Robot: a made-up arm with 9 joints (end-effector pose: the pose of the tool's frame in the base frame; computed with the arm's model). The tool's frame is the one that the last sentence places. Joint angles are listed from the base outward.
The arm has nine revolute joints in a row. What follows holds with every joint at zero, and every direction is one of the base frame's. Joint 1 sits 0.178 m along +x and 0.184 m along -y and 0.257 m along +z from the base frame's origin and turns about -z. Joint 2 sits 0.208 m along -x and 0.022 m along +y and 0.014 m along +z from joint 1 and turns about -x. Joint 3 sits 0.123 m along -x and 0.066 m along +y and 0.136 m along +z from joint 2 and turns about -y. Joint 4 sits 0.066 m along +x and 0.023 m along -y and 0.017 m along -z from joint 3 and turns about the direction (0.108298, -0.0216, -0.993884). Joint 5 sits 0.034 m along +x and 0.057 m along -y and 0.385 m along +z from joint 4 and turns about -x. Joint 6 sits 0.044 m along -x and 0.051 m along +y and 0.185 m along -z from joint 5 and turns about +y. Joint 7 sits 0.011 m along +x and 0.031 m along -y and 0.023 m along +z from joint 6 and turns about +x. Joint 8 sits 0.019 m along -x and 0.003 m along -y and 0.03 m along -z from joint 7 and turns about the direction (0.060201, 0.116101, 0.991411). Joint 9 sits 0.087 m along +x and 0.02 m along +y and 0.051 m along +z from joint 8 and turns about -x. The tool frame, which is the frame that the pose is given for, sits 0.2 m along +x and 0.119 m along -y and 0.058 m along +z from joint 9; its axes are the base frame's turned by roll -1.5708, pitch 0 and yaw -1.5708 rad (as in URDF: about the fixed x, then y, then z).
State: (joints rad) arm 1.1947 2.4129 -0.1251 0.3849 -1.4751 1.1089 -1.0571 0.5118 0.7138
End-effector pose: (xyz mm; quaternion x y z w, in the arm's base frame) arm 355.3 -146.6 -419.5 0.8256 -0.4025 -0.0792 0.3875
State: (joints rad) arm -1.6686 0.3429 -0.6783 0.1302 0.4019 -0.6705 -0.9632 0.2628 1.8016
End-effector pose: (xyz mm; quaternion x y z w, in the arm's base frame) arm -4.9 -165.7 348.3 -0.1969 0.7965 0.5689 0.0568
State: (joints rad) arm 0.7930 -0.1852 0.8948 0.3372 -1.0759 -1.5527 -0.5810 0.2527 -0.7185
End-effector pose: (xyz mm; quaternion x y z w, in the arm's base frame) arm -395.7 165.7 609.2 0.6149 -0.2134 -0.6463 0.3983
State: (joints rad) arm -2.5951 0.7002 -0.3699 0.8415 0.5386 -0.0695 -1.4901 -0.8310 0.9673
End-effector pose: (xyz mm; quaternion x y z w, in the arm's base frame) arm 32.6 -388.6 546.6 0.4541 -0.2883 -0.8389 0.0835
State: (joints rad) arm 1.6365 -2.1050 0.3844 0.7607 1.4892 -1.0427 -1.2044 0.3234 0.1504
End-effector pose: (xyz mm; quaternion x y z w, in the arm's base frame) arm -166.0 130.8 34.3 0.1215 -0.7709 0.5297 0.3323
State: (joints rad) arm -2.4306 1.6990 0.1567 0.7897 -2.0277 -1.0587 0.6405 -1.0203 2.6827
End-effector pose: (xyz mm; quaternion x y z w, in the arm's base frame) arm 88.4 -640.9 316.8 -0.5188 -0.1880 -0.2247 0.8031
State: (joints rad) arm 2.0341 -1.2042 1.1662 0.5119 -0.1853 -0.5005 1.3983 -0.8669 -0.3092
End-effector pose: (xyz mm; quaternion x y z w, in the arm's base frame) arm 16.3 177.3 262.0 0.5607 -0.6025 -0.2599 0.5050
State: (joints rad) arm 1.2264 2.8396 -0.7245 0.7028 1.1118 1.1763 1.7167 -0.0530 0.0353
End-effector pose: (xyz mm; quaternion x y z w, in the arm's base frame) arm 497.5 380.9 -36.8 0.0080 0.5365 0.6982 0.4740
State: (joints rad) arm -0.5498 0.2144 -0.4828 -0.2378 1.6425 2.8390 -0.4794 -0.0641 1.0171
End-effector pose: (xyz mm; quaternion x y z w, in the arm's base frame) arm 180.6 -589.6 810.8 0.4436 -0.1264 -0.1754 0.8698
